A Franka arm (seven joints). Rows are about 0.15 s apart.
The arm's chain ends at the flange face. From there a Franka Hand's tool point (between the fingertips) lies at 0.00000 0.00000 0.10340 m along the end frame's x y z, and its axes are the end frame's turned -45 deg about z.
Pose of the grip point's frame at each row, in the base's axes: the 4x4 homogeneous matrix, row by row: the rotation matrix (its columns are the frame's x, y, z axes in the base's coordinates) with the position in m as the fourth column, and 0 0 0 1 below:
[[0.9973 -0.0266 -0.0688 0.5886], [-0.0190 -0.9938 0.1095 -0.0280], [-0.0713 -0.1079 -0.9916 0.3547], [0 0 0 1]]
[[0.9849 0.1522 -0.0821 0.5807], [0.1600 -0.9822 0.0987 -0.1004], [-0.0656 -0.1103 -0.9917 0.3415], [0 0 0 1]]
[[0.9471 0.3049 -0.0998 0.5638], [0.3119 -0.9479 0.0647 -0.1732], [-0.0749 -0.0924 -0.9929 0.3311], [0 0 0 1]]
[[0.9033 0.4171 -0.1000 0.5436], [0.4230 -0.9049 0.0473 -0.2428], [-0.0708 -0.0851 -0.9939 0.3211], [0 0 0 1]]
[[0.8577 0.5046 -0.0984 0.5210], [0.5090 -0.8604 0.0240 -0.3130], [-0.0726 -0.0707 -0.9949 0.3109], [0 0 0 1]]
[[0.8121 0.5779 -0.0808 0.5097], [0.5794 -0.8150 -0.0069 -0.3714], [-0.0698 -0.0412 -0.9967 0.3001], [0 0 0 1]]
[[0.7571 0.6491 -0.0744 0.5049], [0.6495 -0.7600 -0.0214 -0.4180], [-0.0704 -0.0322 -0.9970 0.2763], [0 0 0 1]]
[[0.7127 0.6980 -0.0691 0.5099], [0.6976 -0.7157 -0.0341 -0.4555], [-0.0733 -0.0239 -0.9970 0.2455], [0 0 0 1]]
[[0.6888 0.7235 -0.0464 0.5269], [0.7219 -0.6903 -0.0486 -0.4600], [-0.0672 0.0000 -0.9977 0.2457], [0 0 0 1]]
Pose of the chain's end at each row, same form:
[[0.6864 -0.7240 -0.0688 0.5957], [-0.7162 -0.6893 0.1095 -0.0393], [-0.1267 -0.0259 -0.9916 0.4572], [0 0 0 1]]
[[0.8041 -0.5888 -0.0821 0.5892], [-0.5814 -0.8077 0.0987 -0.1106], [-0.1244 -0.0316 -0.9917 0.4440], [0 0 0 1]]
[[0.8853 -0.4541 -0.0998 0.5741], [-0.4497 -0.8908 0.0647 -0.1799], [-0.1183 -0.0124 -0.9929 0.4338], [0 0 0 1]]
[[0.9337 -0.3438 -0.1000 0.5539], [-0.3408 -0.9390 0.0473 -0.2477], [-0.1102 -0.0101 -0.9939 0.4239], [0 0 0 1]]
[[0.9633 -0.2497 -0.0984 0.5312], [-0.2485 -0.9683 0.0240 -0.3155], [-0.1013 0.0013 -0.9949 0.4138], [0 0 0 1]]
[[0.9829 -0.1656 -0.0808 0.5181], [-0.1666 -0.9860 -0.0069 -0.3707], [-0.0785 0.0202 -0.9967 0.4032], [0 0 0 1]]
[[0.9943 -0.0764 -0.0744 0.5126], [-0.0781 -0.9967 -0.0214 -0.4158], [-0.0725 0.0270 -0.9970 0.3794], [0 0 0 1]]
[[0.9975 -0.0104 -0.0691 0.5170], [-0.0128 -0.9994 -0.0341 -0.4520], [-0.0687 0.0349 -0.9970 0.3486], [0 0 0 1]]
[[0.9986 0.0245 -0.0464 0.5317], [0.0223 -0.9986 -0.0486 -0.4550], [-0.0475 0.0475 -0.9977 0.3489], [0 0 0 1]]

